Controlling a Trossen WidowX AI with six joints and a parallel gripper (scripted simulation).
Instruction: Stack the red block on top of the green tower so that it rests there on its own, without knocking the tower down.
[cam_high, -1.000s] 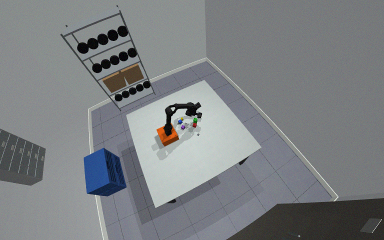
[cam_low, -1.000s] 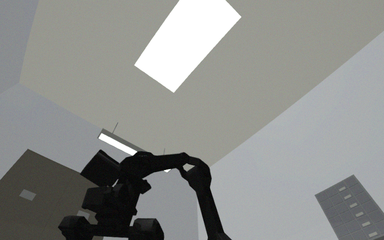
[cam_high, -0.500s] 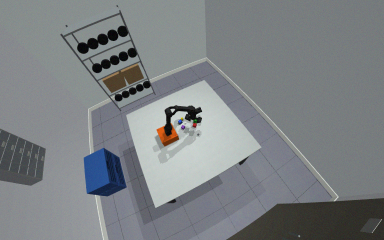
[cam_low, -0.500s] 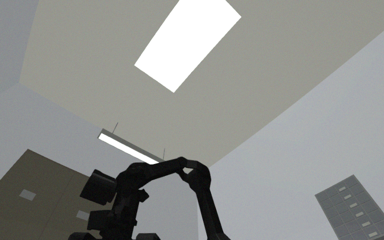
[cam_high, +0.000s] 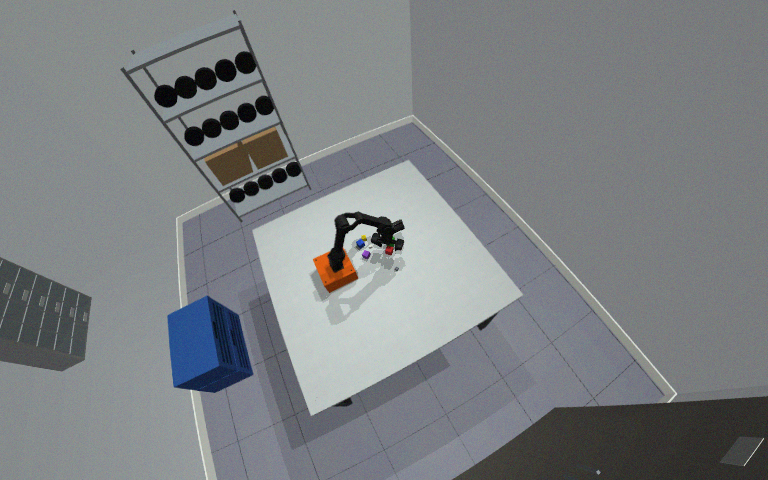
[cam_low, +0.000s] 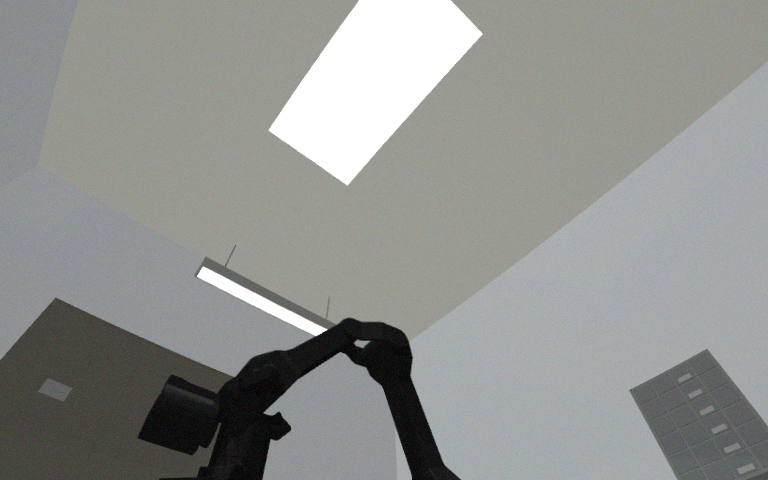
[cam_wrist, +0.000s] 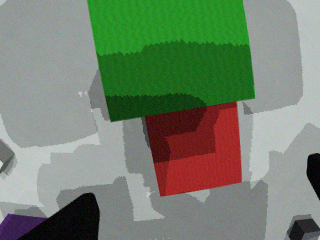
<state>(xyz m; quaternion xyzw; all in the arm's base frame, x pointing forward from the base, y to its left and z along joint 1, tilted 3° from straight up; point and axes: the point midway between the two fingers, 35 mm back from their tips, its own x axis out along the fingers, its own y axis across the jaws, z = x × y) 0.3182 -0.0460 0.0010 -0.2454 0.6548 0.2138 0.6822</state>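
Right now my gripper tip is 40 mm above the red block, 10 mm to the right of it and 10 mm short of it. The rest, counted from my gripper tip: purple block (130 mm behind, 60 mm to the left, 40 mm below); blue block (150 mm to the left, 120 mm behind, 40 mm below); small grey cube (120 mm to the right, 50 mm below, 20 mm behind).
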